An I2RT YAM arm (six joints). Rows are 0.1 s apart.
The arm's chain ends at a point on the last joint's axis. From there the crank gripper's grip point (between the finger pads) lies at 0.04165 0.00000 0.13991 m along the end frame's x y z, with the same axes.
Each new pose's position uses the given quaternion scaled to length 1; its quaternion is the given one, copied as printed.
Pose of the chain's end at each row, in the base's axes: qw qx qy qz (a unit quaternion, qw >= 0); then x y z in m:
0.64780 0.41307 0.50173 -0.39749 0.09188 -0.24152 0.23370
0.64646 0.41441 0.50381 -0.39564 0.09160 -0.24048 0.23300
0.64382 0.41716 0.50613 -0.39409 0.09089 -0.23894 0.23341
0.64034 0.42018 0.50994 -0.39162 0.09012 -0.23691 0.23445
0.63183 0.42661 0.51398 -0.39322 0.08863 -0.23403 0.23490
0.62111 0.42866 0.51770 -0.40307 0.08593 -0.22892 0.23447
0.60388 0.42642 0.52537 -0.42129 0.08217 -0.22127 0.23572
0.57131 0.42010 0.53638 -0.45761 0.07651 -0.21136 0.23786
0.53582 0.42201 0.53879 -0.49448 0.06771 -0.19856 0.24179
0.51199 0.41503 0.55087 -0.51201 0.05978 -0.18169 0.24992
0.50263 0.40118 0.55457 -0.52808 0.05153 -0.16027 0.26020
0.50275 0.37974 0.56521 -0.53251 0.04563 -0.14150 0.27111
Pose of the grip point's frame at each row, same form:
0.64780 0.41307 0.50173 -0.39749 0.14440 -0.37639 0.21467
0.64646 0.41441 0.50381 -0.39564 0.14432 -0.37513 0.21304
0.64382 0.41716 0.50613 -0.39409 0.14344 -0.37345 0.21211
0.64034 0.42018 0.50994 -0.39162 0.14266 -0.37112 0.21128
0.63183 0.42661 0.51398 -0.39322 0.13932 -0.36844 0.20894
0.62111 0.42866 0.51770 -0.40307 0.13335 -0.36418 0.20679
0.60388 0.42642 0.52537 -0.42129 0.12455 -0.35779 0.20612
0.57131 0.42010 0.53638 -0.45761 0.10871 -0.35021 0.20634
0.53582 0.42201 0.53879 -0.49448 0.08720 -0.33951 0.20921
0.51199 0.41503 0.55087 -0.51201 0.07377 -0.32287 0.21552
0.50263 0.40118 0.55457 -0.52808 0.06305 -0.30222 0.22815
0.50275 0.37974 0.56521 -0.53251 0.05998 -0.28357 0.24076

